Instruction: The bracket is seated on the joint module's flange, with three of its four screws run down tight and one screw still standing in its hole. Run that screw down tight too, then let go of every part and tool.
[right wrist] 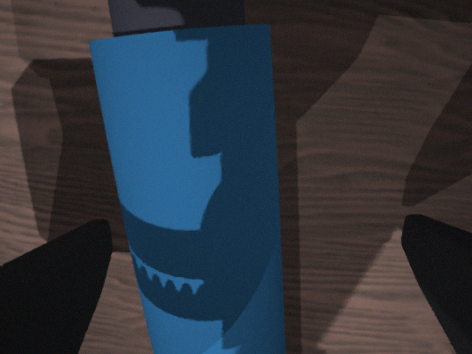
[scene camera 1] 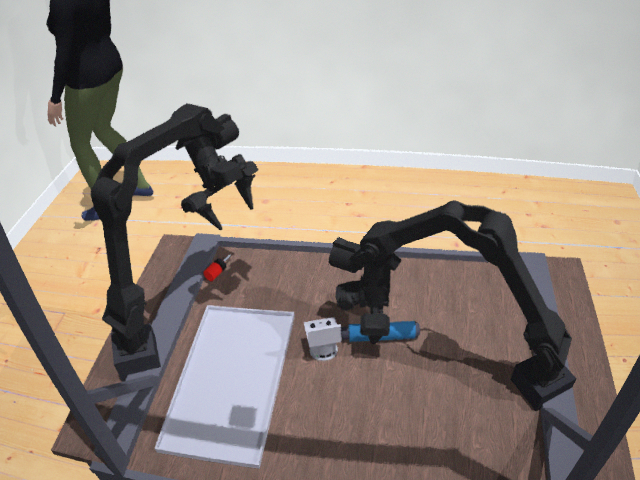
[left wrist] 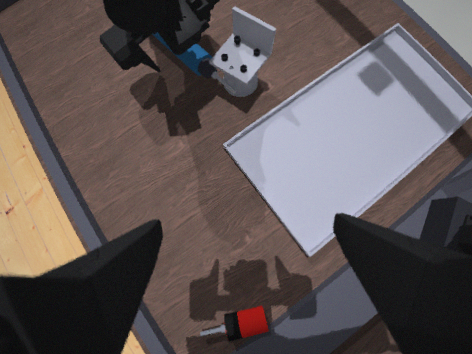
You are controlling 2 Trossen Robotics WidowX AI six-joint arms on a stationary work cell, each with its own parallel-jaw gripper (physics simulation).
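Note:
The white bracket (scene camera 1: 323, 335) (left wrist: 255, 35) sits on the round joint module (scene camera 1: 324, 354) (left wrist: 243, 87), its upright plate toward the table front. Several dark screw heads show on its flat part in the left wrist view; which one stands higher I cannot tell. The blue power screwdriver (scene camera 1: 404, 331) (left wrist: 192, 59) (right wrist: 170, 110) lies on the table, its dark nose beside the module; its bit is mostly hidden. My right gripper (scene camera 1: 374, 338) (right wrist: 259, 231) is open and empty, low above the blue body, fingers on either side. My left gripper (scene camera 1: 236, 218) (left wrist: 249, 225) is open and empty, high at the back left.
A red screwdriver (scene camera 1: 212, 270) (left wrist: 252, 321) lies at the back left, under my left gripper. A white tray (scene camera 1: 276, 359) (left wrist: 269, 198) lies left of the joint module. Grey frame rails (scene camera 1: 279, 246) edge the table. A person (scene camera 1: 93, 67) is behind the table at the left.

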